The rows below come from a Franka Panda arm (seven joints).
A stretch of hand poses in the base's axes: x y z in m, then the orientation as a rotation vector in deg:
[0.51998, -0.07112, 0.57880, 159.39, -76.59, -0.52]
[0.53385, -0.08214, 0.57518, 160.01, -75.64, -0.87]
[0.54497, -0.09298, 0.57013, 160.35, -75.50, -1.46]
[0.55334, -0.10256, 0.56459, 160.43, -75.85, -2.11]
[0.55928, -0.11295, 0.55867, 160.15, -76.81, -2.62]
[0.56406, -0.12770, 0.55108, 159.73, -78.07, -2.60]
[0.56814, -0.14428, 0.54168, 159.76, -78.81, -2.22]
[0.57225, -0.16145, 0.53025, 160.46, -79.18, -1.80]
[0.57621, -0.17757, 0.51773, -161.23, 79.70, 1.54]
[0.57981, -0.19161, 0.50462, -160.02, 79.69, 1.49]
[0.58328, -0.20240, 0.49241, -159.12, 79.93, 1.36]
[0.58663, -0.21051, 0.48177, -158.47, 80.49, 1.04]
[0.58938, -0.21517, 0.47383, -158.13, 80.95, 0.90]
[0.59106, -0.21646, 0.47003, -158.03, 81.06, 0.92]
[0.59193, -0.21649, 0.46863, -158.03, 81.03, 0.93]
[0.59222, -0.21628, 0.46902, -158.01, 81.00, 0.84]
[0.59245, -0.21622, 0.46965, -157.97, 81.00, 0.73]
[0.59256, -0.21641, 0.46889, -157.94, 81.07, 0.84]
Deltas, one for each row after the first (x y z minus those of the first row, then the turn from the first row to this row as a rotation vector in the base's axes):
[0.01387, -0.01102, -0.00362, 0.25, 0.16, 0.72]
[0.02499, -0.02186, -0.00867, 0.64, 0.39, 0.89]
[0.03336, -0.03144, -0.01421, 1.02, 0.67, 0.69]
[0.03930, -0.04183, -0.02013, 1.31, 0.88, 0.04]
[0.04408, -0.05658, -0.02772, 1.44, 0.77, -0.80]
[0.04816, -0.07316, -0.03712, 1.64, 0.38, -1.22]
[0.05227, -0.09033, -0.04855, 2.23, -0.20, -1.23]
[0.05623, -0.10645, -0.06107, 3.24, -0.88, -1.31]
[0.05983, -0.12049, -0.07418, 4.20, -1.38, -1.65]
[0.06330, -0.13128, -0.08639, 4.79, -1.77, -2.04]
[0.06665, -0.13939, -0.09703, 4.99, -2.11, -2.55]
[0.06940, -0.14405, -0.10497, 5.03, -2.24, -2.91]
[0.07108, -0.14534, -0.10877, 5.07, -2.24, -3.00]
[0.07195, -0.14537, -0.11017, 5.09, -2.24, -2.99]
[0.07224, -0.14516, -0.10978, 5.09, -2.31, -2.97]
[0.07247, -0.14510, -0.10915, 5.09, -2.39, -2.98]
[0.07258, -0.14529, -0.10991, 5.12, -2.32, -3.03]

